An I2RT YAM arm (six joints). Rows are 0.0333 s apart.
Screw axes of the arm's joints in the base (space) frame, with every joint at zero. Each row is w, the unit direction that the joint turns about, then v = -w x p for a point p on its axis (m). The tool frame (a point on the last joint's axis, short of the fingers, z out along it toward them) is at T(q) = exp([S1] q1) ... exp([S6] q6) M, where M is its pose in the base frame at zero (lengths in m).
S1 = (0, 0, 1, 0.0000, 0.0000, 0.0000)
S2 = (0, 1, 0, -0.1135, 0.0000, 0.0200)
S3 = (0, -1, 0, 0.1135, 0.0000, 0.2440)
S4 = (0, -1, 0, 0.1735, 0.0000, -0.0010)
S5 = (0, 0, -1, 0.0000, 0.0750, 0.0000)
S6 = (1, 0, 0, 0.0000, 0.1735, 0.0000)
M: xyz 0.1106 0.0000 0.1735 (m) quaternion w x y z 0.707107 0 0.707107 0
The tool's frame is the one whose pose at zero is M.
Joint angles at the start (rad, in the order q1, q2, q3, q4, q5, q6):
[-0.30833, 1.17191, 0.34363, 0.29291, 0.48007, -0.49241]
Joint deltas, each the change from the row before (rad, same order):
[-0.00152, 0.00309, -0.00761, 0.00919, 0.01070, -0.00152]
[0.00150, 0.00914, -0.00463, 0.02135, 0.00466, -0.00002]
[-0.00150, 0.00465, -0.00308, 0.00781, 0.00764, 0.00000]
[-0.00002, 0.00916, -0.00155, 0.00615, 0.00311, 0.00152]
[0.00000, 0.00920, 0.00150, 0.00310, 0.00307, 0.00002]
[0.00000, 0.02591, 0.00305, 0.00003, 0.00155, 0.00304]
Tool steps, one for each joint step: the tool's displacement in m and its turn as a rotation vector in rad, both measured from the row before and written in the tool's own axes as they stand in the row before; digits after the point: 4 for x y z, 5 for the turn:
[0.0022, 0.0006, 0.0004, 0.00977, 0.00718, -0.00154]
[0.0003, 0.0010, 0.0009, 0.00630, -0.00460, 0.00290]
[0.0010, 0.0002, 0.0006, 0.00773, 0.00449, 0.00070]
[0.0009, 0.0010, 0.0011, 0.00086, 0.00500, -0.00068]
[0.0002, 0.0007, 0.0011, 0.00080, 0.00499, -0.00222]
[0.0017, 0.0028, 0.0032, -0.00803, 0.01830, -0.00811]

